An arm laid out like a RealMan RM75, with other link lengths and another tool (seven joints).
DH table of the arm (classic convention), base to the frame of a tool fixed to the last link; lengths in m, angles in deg. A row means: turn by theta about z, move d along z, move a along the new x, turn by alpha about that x. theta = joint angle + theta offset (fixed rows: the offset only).
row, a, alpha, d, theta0
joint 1, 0.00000, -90.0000, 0.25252, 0.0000
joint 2, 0.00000, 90.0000, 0.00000, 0.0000
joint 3, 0.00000, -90.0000, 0.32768, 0.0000
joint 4, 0.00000, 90.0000, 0.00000, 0.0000
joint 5, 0.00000, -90.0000, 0.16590, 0.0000
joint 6, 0.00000, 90.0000, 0.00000, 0.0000
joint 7, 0.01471, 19.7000, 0.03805, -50.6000
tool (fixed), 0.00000, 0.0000, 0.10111, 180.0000
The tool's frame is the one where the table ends.
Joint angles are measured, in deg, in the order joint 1, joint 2, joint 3, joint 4, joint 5, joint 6, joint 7. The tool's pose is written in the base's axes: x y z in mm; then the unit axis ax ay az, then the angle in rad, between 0 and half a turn. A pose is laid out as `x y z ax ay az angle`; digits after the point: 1 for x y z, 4 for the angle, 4 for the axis.
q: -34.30, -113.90, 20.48, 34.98, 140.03, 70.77, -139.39
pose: -403.4 345.5 28.3 -0.9510 0.2553 0.1744 2.9131
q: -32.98, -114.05, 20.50, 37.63, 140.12, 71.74, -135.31
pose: -410.9 341.3 37.5 -0.9373 0.2843 0.2017 2.9117
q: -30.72, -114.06, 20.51, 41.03, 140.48, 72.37, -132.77
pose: -424.2 330.5 50.9 -0.9265 0.2942 0.2345 2.9096
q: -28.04, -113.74, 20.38, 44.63, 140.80, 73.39, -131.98
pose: -438.8 315.2 67.3 -0.9207 0.2887 0.2625 2.9074
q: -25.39, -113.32, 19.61, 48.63, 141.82, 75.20, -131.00
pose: -452.6 297.3 85.8 -0.9135 0.2839 0.2914 2.9151
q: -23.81, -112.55, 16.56, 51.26, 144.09, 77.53, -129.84
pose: -464.5 280.7 103.8 -0.9101 0.2727 0.3119 2.9229
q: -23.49, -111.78, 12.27, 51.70, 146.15, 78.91, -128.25
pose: -472.7 271.0 115.4 -0.9105 0.2601 0.3214 2.9125
